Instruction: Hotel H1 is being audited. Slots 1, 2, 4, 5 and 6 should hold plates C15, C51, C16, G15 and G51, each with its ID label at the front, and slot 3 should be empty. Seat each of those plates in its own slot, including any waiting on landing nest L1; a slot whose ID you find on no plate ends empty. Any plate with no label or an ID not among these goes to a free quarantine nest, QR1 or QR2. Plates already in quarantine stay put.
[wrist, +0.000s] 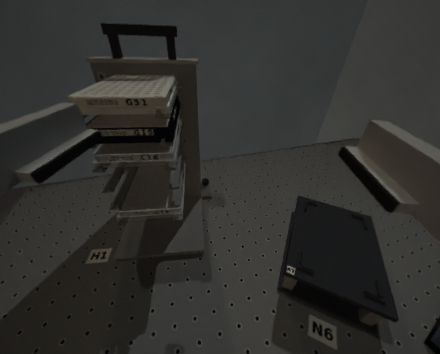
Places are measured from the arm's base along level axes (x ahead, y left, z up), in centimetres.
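Pixels of known places: gripper, between the fingertips: (217, 129).
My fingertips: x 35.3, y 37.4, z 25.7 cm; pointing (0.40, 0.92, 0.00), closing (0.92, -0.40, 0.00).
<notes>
Behind a point stands the place of what it marks.
Hotel H1 (194, 125) {x 38.0, y 57.6, z 18.0 cm} stands at the left. Its top plate G51 (127, 97) {x 30.1, y 46.4, z 25.5 cm} is pale, with its label at the front. Below it are black plate G15 (167, 134) {x 32.9, y 45.8, z 22.0 cm} and clear plate C16 (137, 158) {x 29.5, y 46.5, z 19.4 cm}, both with front labels. Under C16 are two levels with bare side brackets and no plate. A clear plate (150, 214) {x 29.2, y 46.6, z 10.7 cm} sits at the lowest level; its front label is too blurred to read surely. My gripper (217, 129) {x 35.3, y 37.4, z 25.6 cm} is open and empty, its fingers wide apart at the left and right of the view. C51, landing nest L1, QR1 and QR2 do not show.
A black nest (337, 250) {x 53.3, y 36.3, z 6.3 cm} with corner guides stands at the right, with no plate on it, behind the N6 tag (322, 331) {x 47.1, y 30.1, z 1.3 cm}. The H1 tag (99, 255) {x 19.7, y 49.2, z 1.3 cm} lies at the hotel's front left. A dark edge (434, 336) {x 58.6, y 25.4, z 2.7 cm} shows at the lower right. Grey walls stand behind.
</notes>
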